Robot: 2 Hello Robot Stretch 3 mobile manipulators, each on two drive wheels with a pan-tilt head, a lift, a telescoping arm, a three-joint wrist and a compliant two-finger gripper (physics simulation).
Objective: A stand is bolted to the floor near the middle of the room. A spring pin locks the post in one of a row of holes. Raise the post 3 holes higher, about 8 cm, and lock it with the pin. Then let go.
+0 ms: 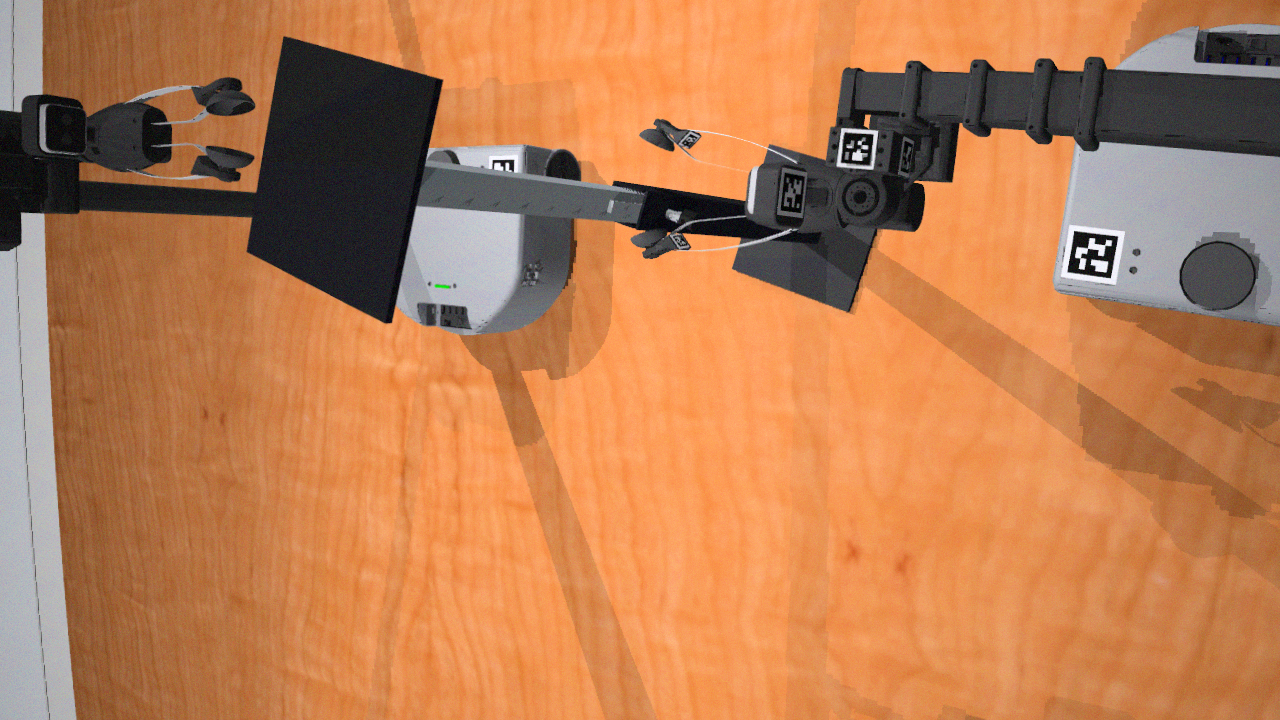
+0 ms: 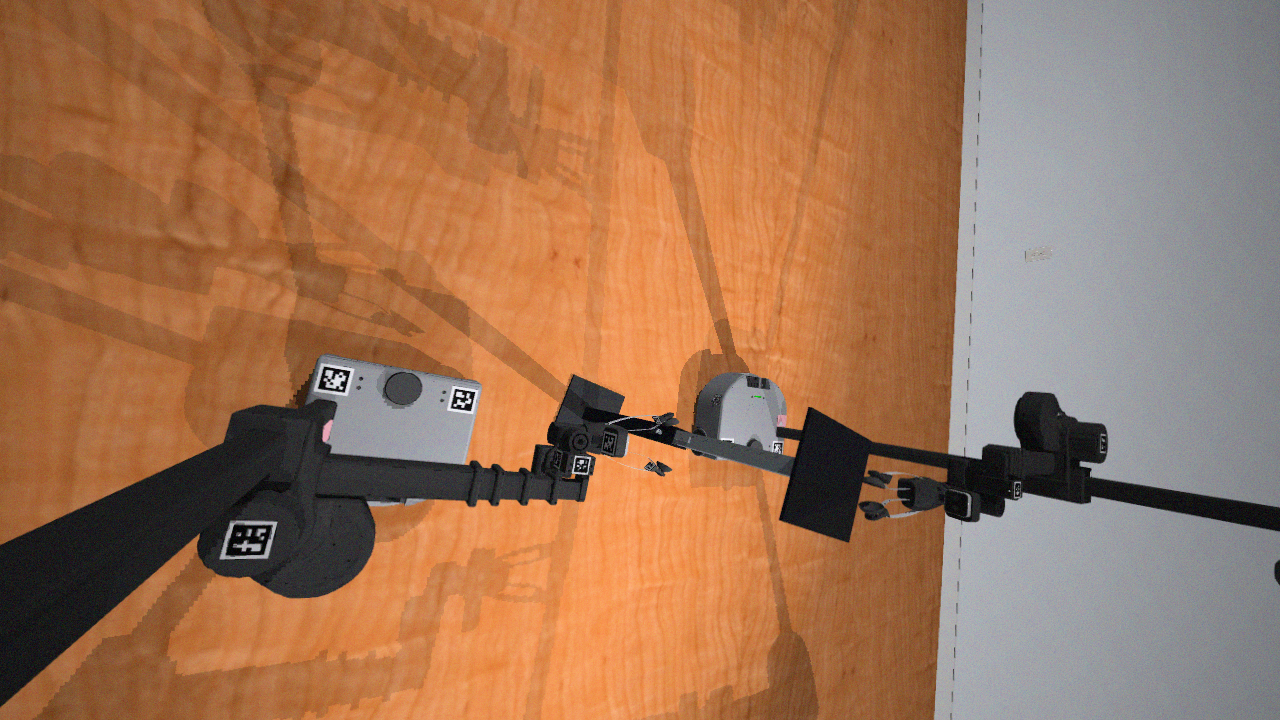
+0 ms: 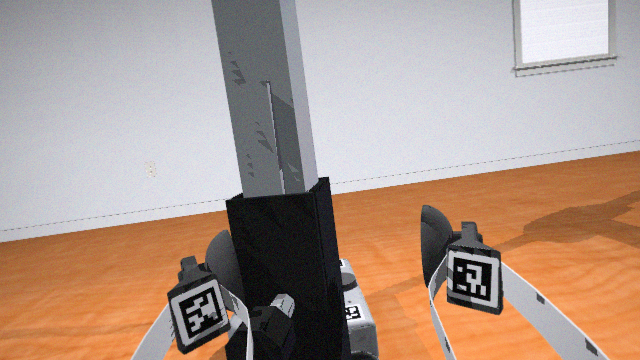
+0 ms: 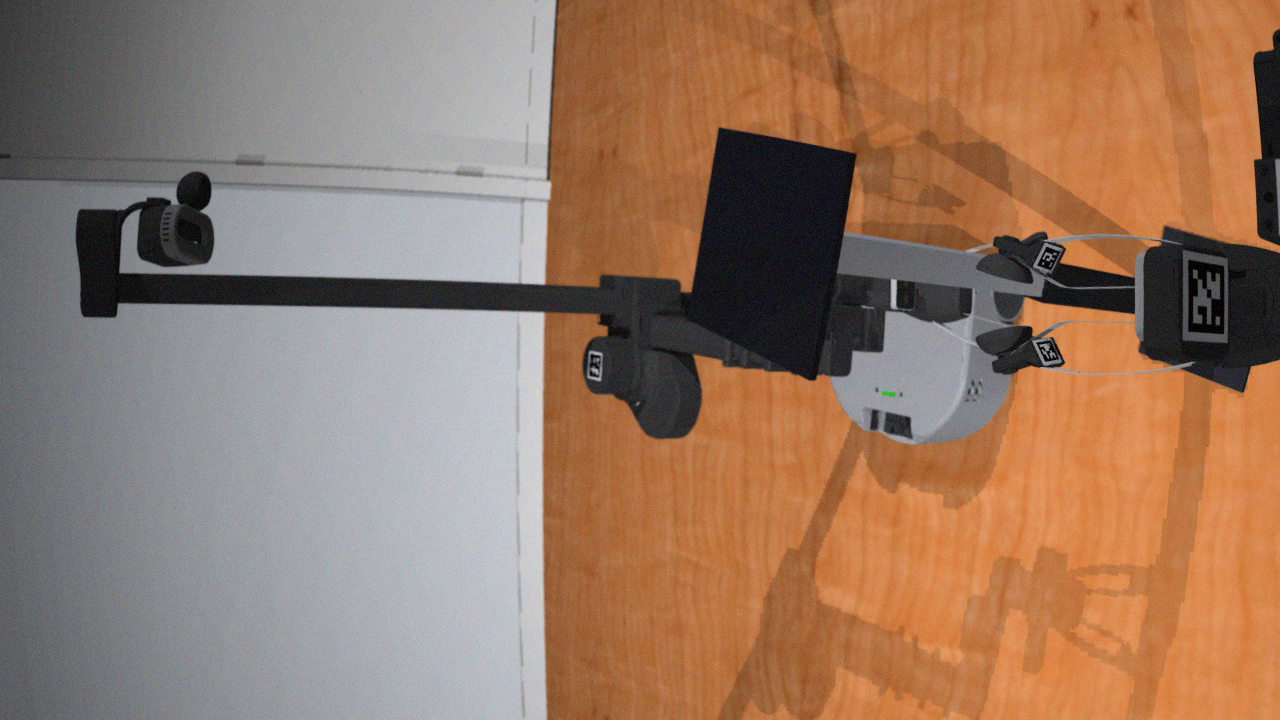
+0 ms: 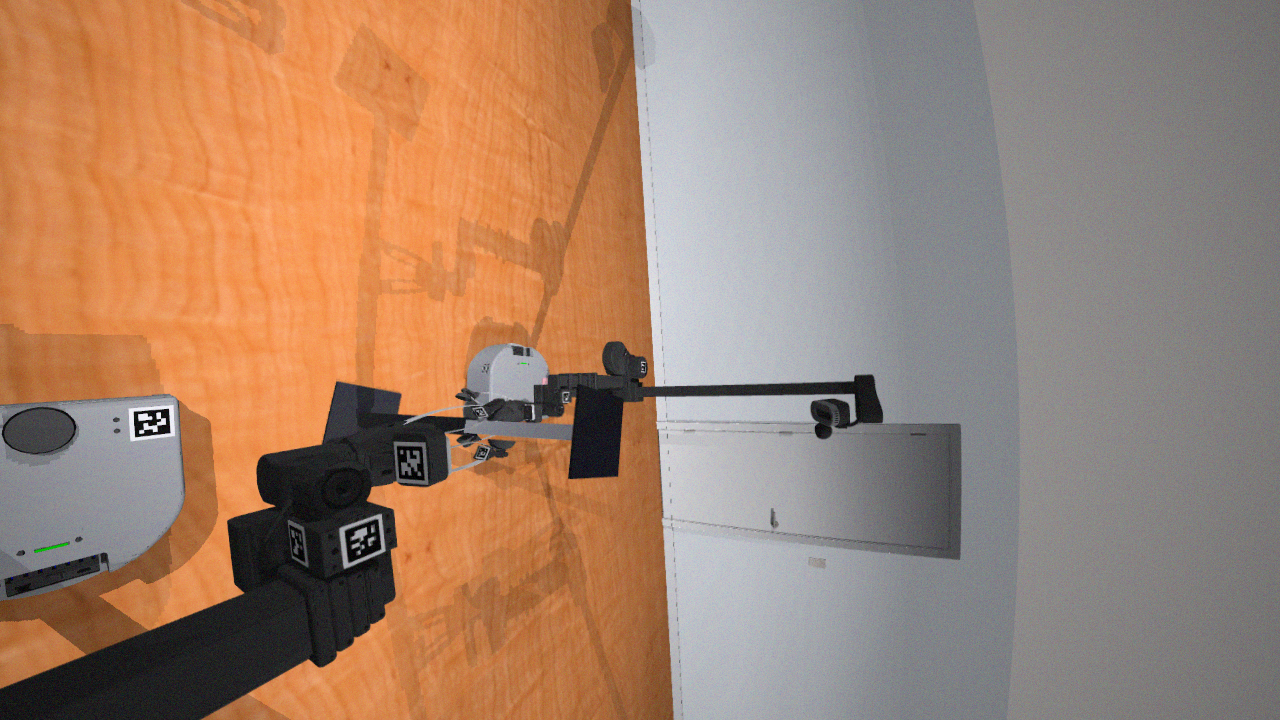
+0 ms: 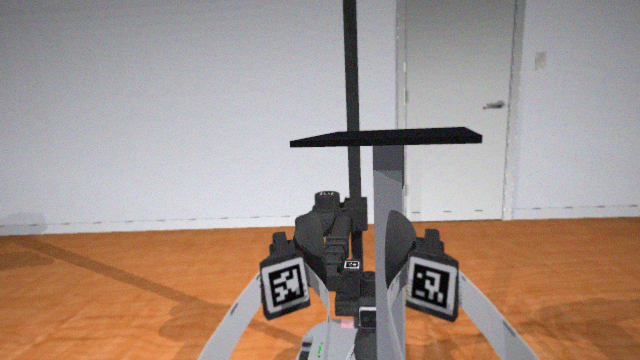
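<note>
The grey post (image 1: 528, 192) (image 3: 265, 125) (image 4: 930, 264) (image 6: 387, 195) stands upright in a black sleeve (image 1: 716, 204) (image 3: 280, 250), with a black plate (image 1: 344, 179) (image 2: 823, 474) (image 6: 390, 137) on top. The spring pin (image 1: 673, 214) (image 3: 284, 304) sticks out of the sleeve; its seating in a hole is hidden. r1's gripper (image 1: 664, 189) (image 2: 662, 443) (image 3: 327, 255) is open around the sleeve, left finger close beside the pin, right finger well clear. r2's gripper (image 1: 225, 129) (image 4: 1004, 302) (image 6: 355, 242) is open and empty, apart from the post, which shows behind its right finger.
r1's base (image 2: 393, 420) and r2's base (image 2: 738, 416) stand on opposite sides of the stand. The stand's foot plate (image 1: 805, 268) (image 5: 358, 416) lies on the wood floor. White walls (image 5: 760, 223) and a door (image 5: 859, 483) (image 6: 460, 150) stand beyond.
</note>
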